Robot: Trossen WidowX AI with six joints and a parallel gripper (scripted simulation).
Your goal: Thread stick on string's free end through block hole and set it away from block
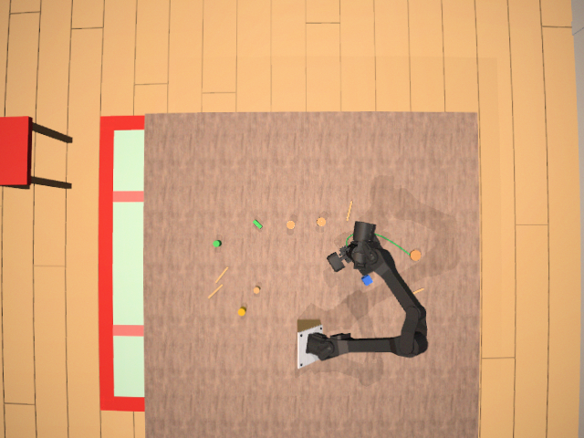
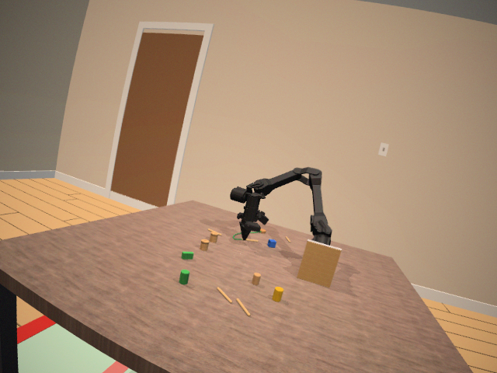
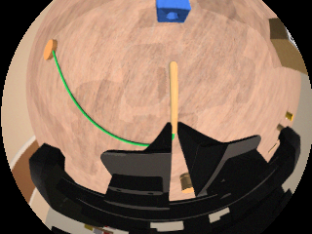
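Right now my gripper tip is 10 cm past the blue block and 8 cm to the left of it. Also, from my gripper tip: yellow peg 29 cm behind, 36 cm to the left, 1 cm above; then round wooden button 1 cm ahead, 25 cm to the right, 1 cm below; then thin wooden stick 1 cm behind, 1 cm to the right.
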